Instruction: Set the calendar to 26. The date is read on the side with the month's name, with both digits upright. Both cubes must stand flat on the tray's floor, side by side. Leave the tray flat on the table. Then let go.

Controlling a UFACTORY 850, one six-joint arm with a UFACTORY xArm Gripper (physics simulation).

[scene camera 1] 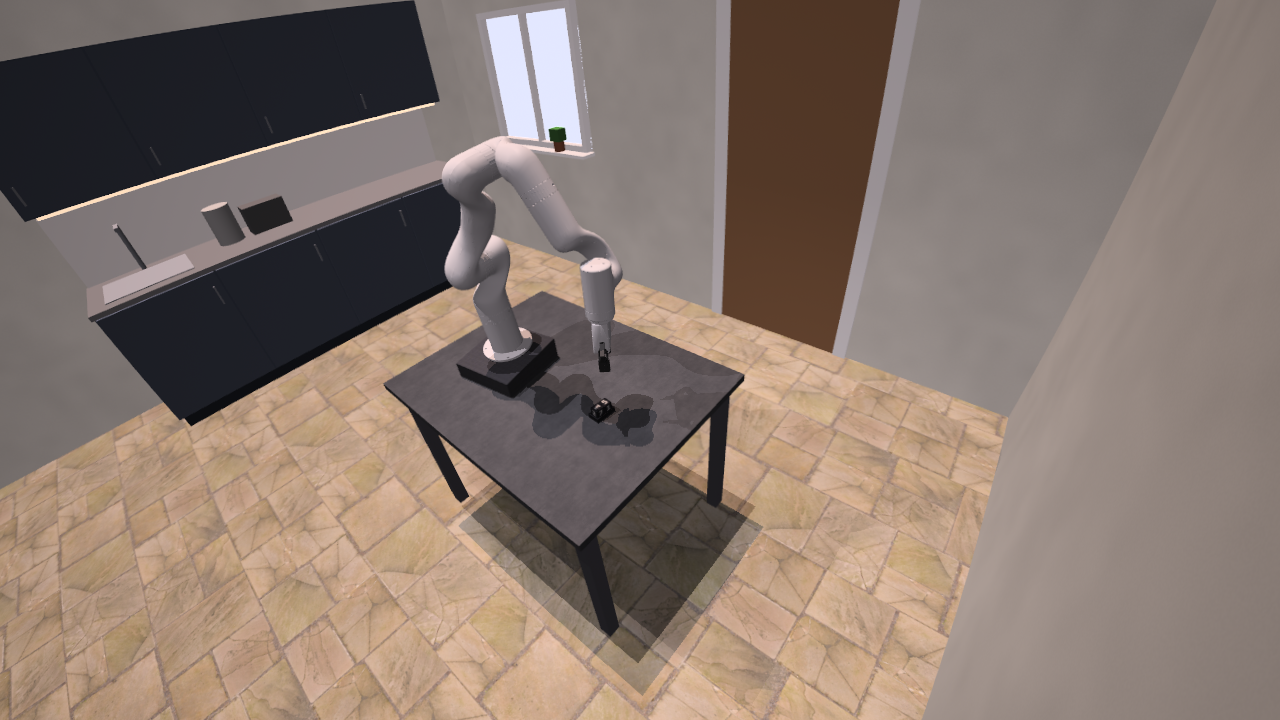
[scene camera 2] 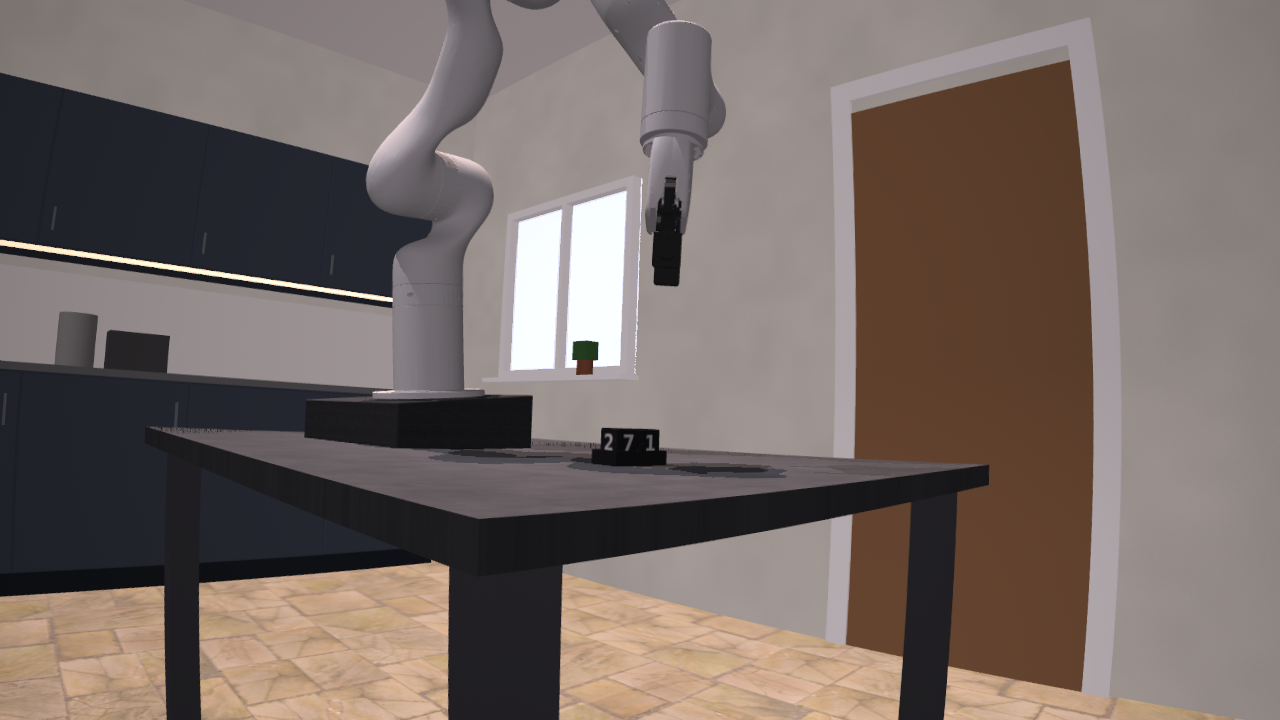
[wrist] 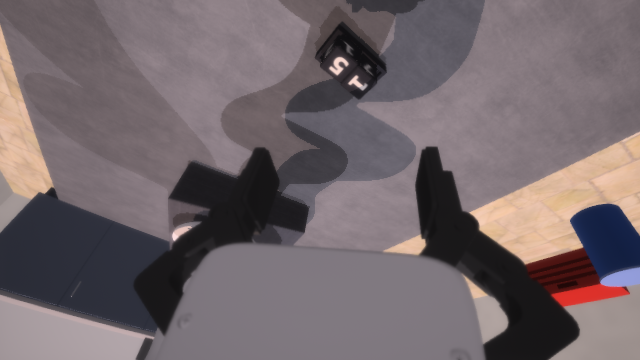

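Observation:
Two black cubes stand side by side and look level on the small black tray (scene camera 1: 600, 416) (scene camera 2: 628, 458) (wrist: 321, 57). Toward scene camera 2, one cube (scene camera 2: 628, 442) (wrist: 358, 83) shows a 7 and the other cube (scene camera 2: 650, 441) (wrist: 338, 65) shows a 1, with a 2 on the end face beside the 7. In the wrist view their tops show 1 and 5 respectively. The month's name is not legible in any view. The tray looks flat on the table. My gripper (scene camera 1: 604, 365) (scene camera 2: 665, 276) (wrist: 343, 165) is open and empty, well above the table and apart from the cubes.
The dark table (scene camera 1: 572, 483) (scene camera 2: 501, 488) (wrist: 500, 110) bears the robot's black base block (scene camera 1: 487, 374) (scene camera 2: 418, 422) (wrist: 207, 186) behind the tray. A blue cylinder (wrist: 605, 240) and a red box (wrist: 567, 272) stand beyond the table.

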